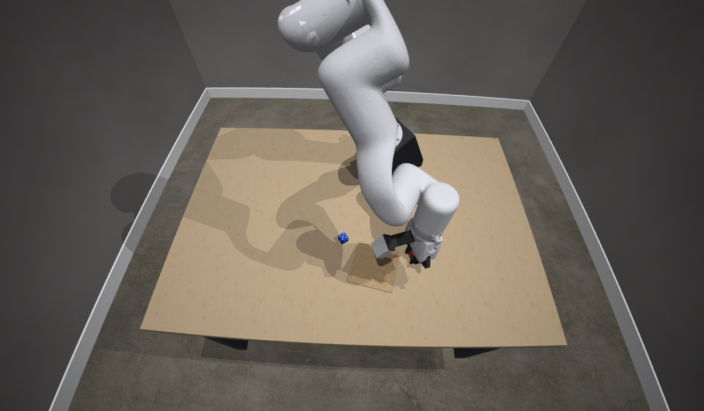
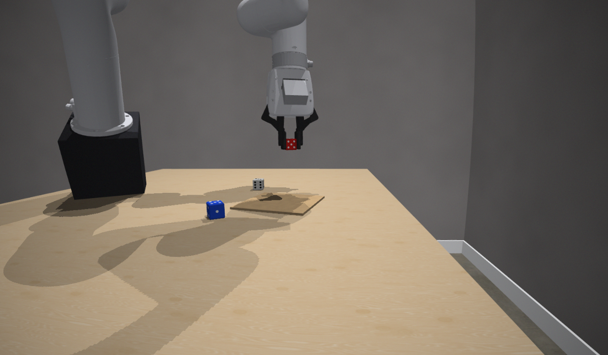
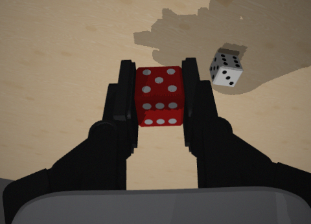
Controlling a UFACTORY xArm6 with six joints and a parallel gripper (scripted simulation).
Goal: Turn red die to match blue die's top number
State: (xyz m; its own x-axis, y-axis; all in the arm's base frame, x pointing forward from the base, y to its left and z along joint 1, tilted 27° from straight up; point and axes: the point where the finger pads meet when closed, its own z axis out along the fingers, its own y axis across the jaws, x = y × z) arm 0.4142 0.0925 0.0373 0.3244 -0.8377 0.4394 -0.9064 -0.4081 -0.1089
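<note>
Right now the mat is 120 mm below my hand, 100 mm to the right of it and 10 mm behind it. Round my hand: red die (10 mm below); blue die (200 mm to the right, 110 mm below, 100 mm behind); white die (110 mm below, 90 mm behind, 40 mm to the left).
</note>
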